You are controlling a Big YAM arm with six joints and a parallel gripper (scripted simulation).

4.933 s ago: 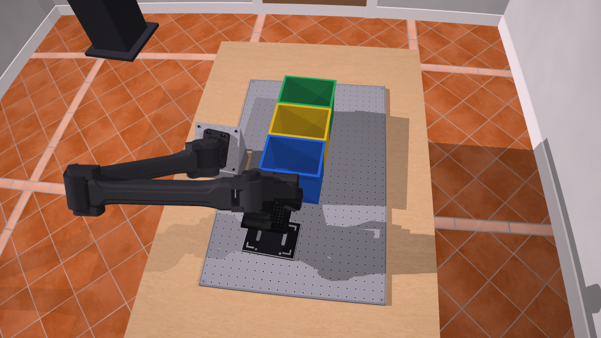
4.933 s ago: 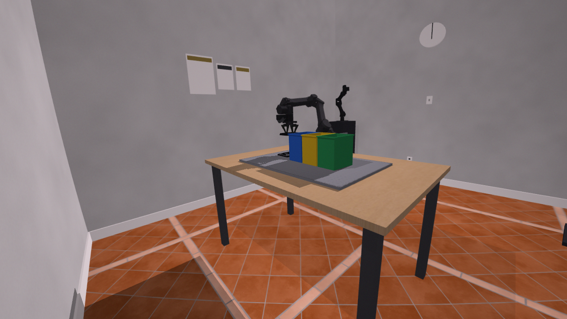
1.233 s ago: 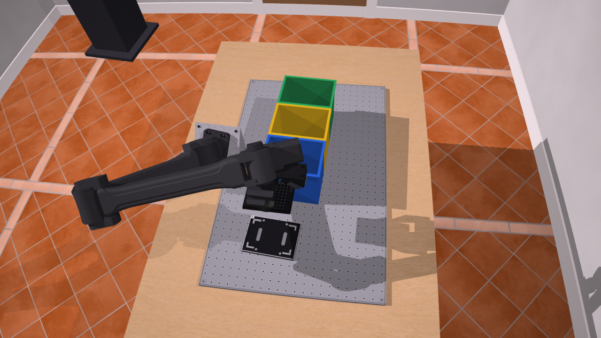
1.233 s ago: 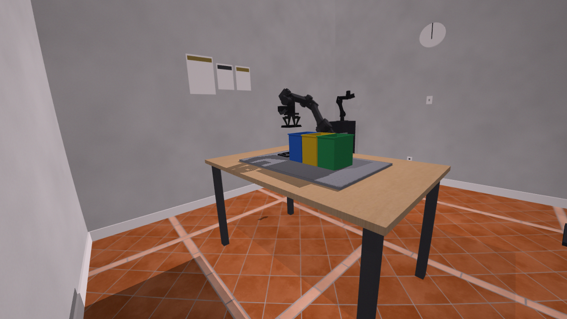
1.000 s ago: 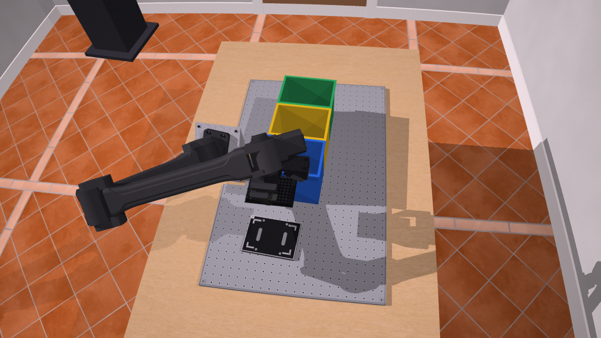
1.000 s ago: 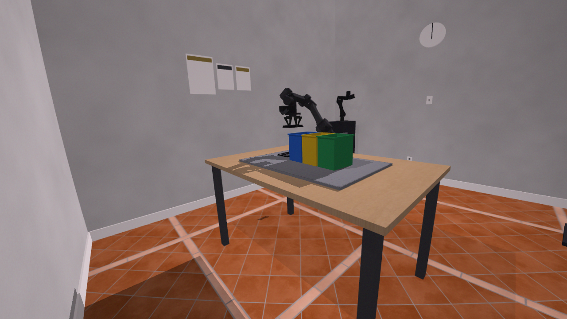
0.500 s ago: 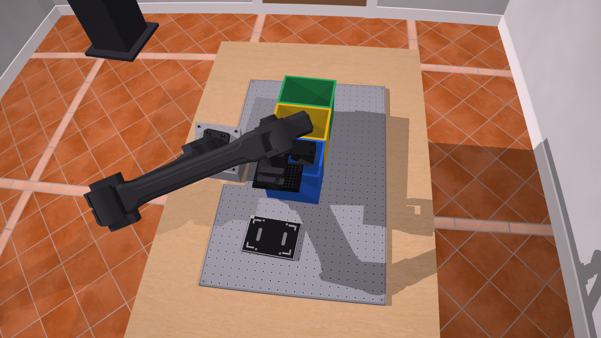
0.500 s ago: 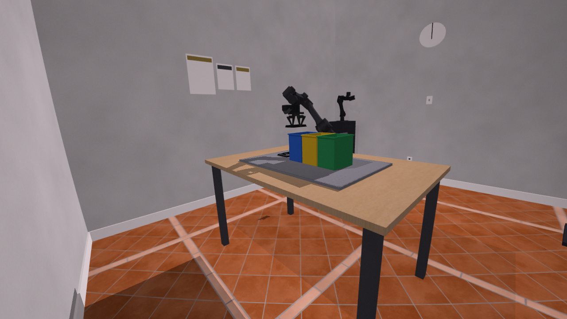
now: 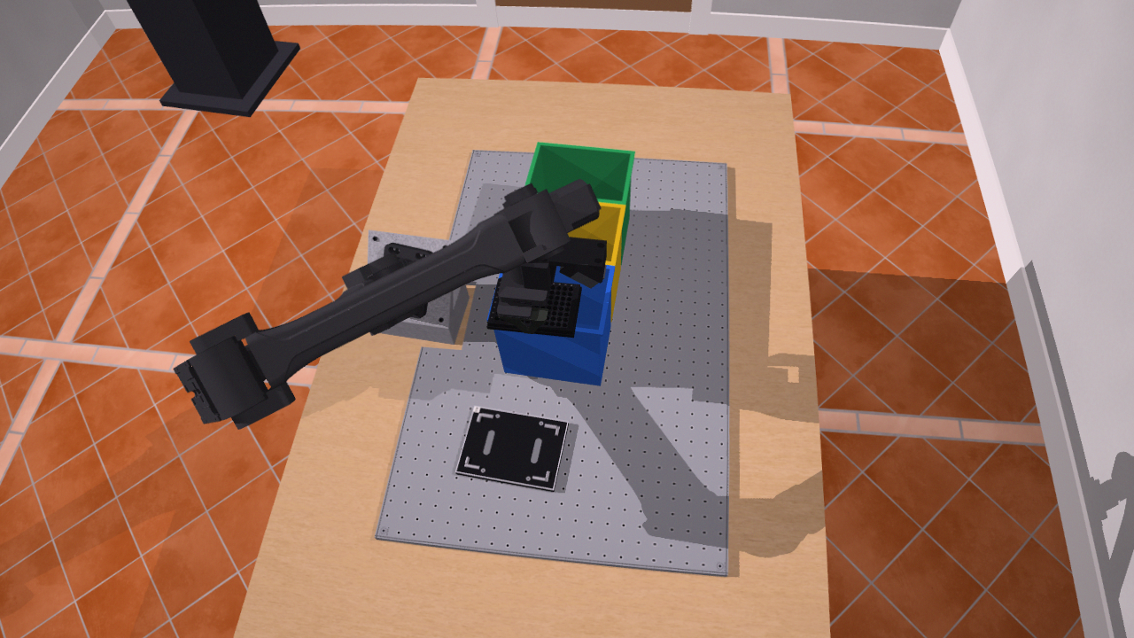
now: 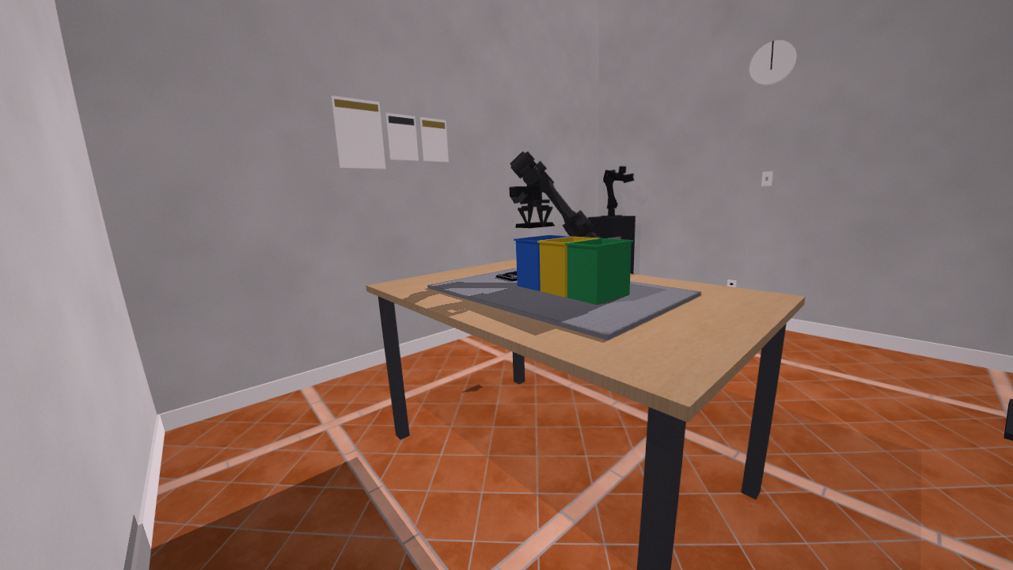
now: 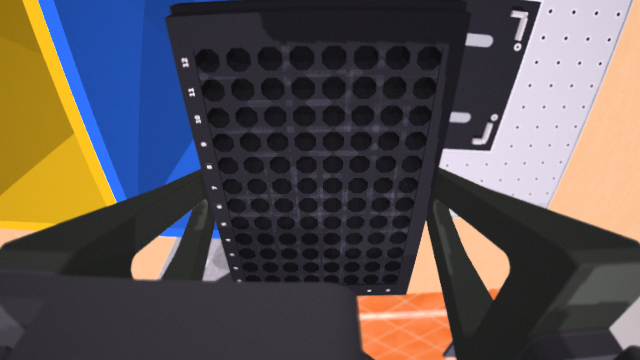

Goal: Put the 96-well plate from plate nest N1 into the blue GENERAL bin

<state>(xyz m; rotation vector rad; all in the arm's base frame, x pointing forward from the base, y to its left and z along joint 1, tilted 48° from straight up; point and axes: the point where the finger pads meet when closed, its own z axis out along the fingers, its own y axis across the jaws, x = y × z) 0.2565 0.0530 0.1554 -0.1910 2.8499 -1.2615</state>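
Now: hand 14 cm above the blue bin, 6 cm to the right of it and 1 cm short of it. The rest, counted from my hand: yellow bin (19 cm to the left, 14 cm below); then plate nest N1 (22 cm below, 14 cm to the right, 1 cm behind); then black 96-well plate (right at my hand).
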